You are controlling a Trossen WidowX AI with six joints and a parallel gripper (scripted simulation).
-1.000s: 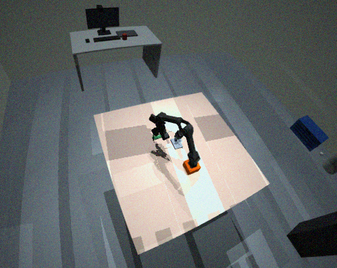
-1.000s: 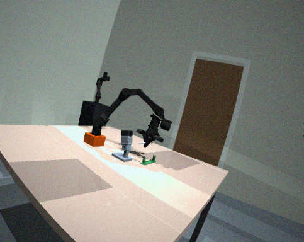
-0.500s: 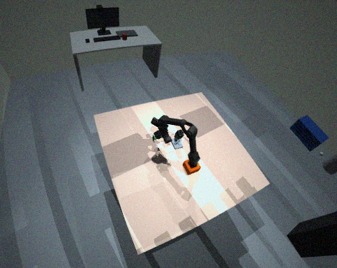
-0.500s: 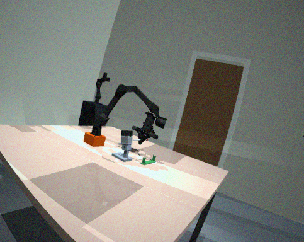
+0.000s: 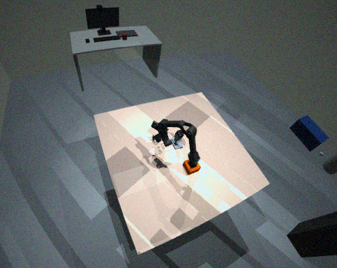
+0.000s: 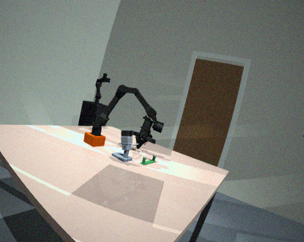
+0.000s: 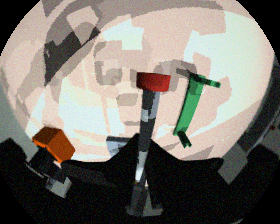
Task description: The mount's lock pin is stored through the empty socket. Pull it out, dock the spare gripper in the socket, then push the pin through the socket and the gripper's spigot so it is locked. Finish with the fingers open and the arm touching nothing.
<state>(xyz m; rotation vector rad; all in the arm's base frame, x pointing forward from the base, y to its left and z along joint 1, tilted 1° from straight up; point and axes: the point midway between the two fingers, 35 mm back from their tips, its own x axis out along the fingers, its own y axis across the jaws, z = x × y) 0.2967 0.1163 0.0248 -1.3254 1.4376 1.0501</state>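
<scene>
Now: the mount 20 mm behind my gripper tip, 110 mm to the right of it and 10 mm below it. Round my gripper tip: green cradle 100 mm ahead, 10 mm to the left, 40 mm below; spare gripper 20 mm behind, 110 mm to the right, 60 mm above.
</scene>
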